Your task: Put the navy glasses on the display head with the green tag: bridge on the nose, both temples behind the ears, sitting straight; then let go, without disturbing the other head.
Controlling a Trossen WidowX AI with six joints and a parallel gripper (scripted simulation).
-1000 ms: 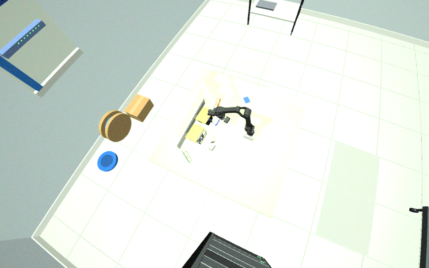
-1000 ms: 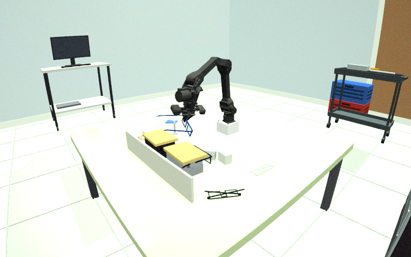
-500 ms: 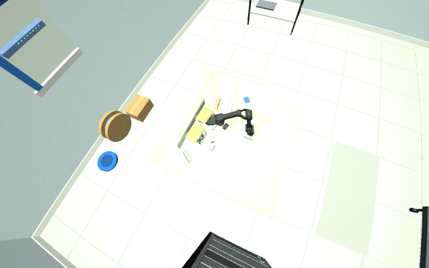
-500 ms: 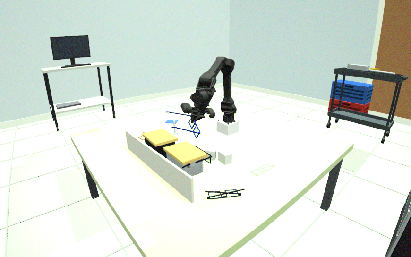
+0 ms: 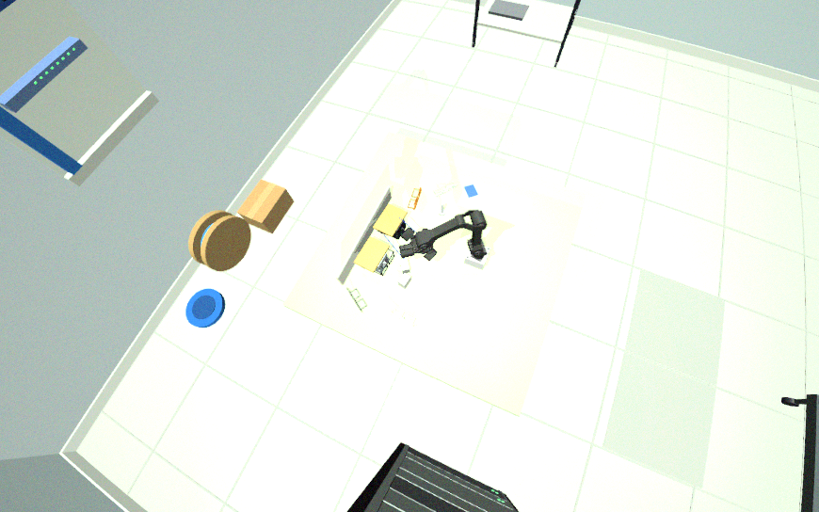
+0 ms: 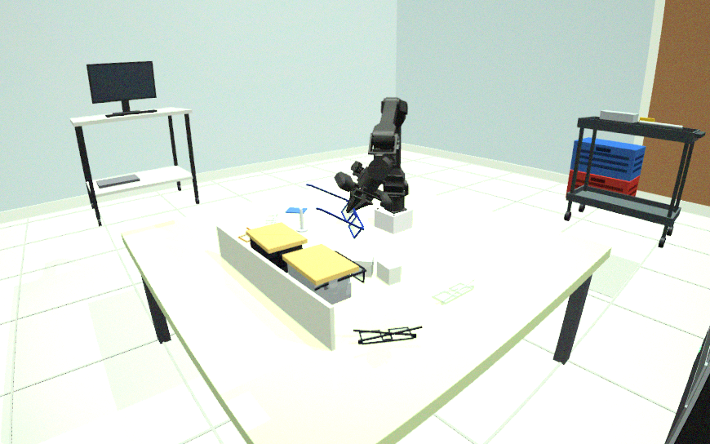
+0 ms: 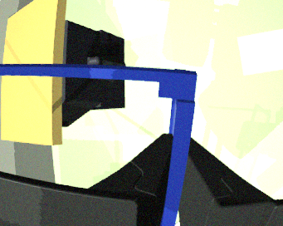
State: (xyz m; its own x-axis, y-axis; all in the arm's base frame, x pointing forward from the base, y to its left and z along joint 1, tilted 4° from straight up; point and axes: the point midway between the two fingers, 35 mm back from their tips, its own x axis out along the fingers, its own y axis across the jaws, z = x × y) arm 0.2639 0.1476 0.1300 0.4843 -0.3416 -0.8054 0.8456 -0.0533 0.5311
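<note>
Now: gripper tip 18 cm short of the dark display head, 10 cm above it and 6 cm to the left of it. From my gripper tip the other things lie so: low white wall: 30 cm ahead, 10 cm below, 7 cm to the left.
</note>
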